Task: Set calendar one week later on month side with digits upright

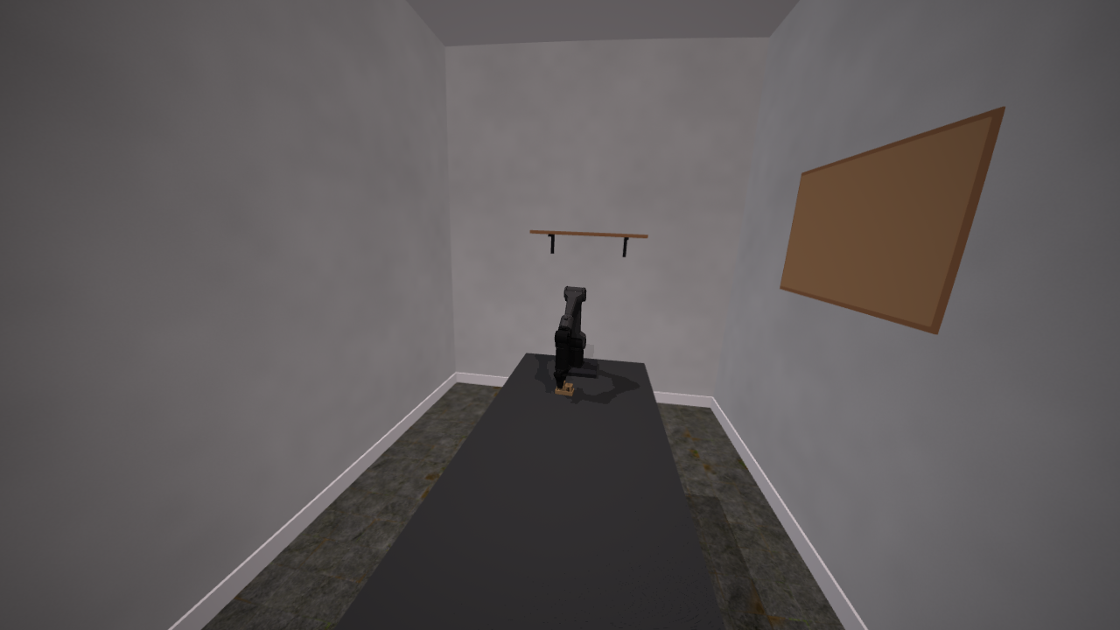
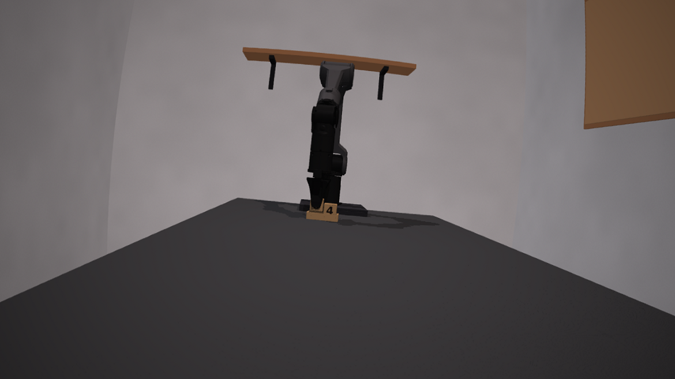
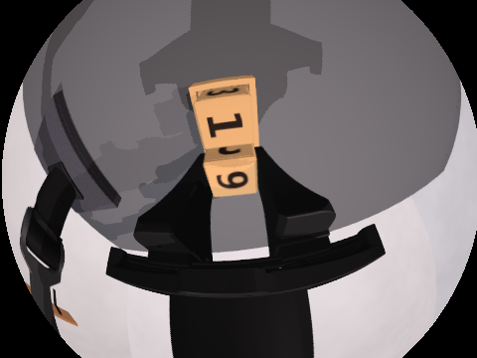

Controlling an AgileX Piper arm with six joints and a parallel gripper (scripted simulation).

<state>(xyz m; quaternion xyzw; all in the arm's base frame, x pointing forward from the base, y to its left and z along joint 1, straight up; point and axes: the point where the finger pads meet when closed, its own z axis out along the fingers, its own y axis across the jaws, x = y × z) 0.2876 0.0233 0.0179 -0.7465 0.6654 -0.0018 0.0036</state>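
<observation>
Right now the wooden tray is 30 mm below my hand and 20 mm to the left of it. The rest, counted from my hand: wooden cube: 30 mm to the left, 10 mm below.
</observation>
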